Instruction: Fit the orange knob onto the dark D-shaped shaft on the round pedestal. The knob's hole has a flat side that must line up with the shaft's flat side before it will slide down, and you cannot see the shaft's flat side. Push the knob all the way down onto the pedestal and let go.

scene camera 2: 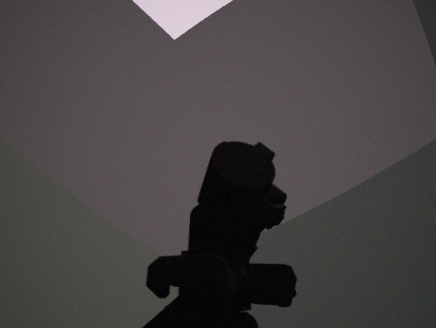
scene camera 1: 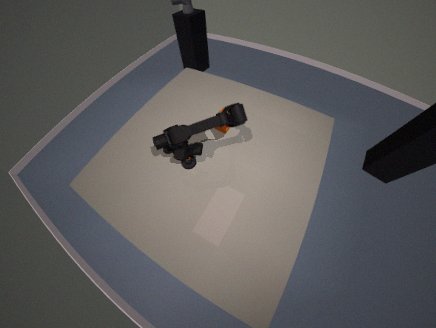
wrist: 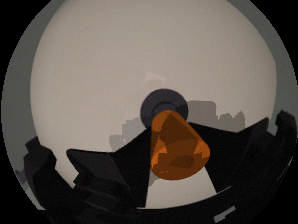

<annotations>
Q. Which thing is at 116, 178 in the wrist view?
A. The gripper.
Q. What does the gripper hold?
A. An orange knob.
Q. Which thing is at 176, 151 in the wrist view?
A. An orange knob.
</annotations>
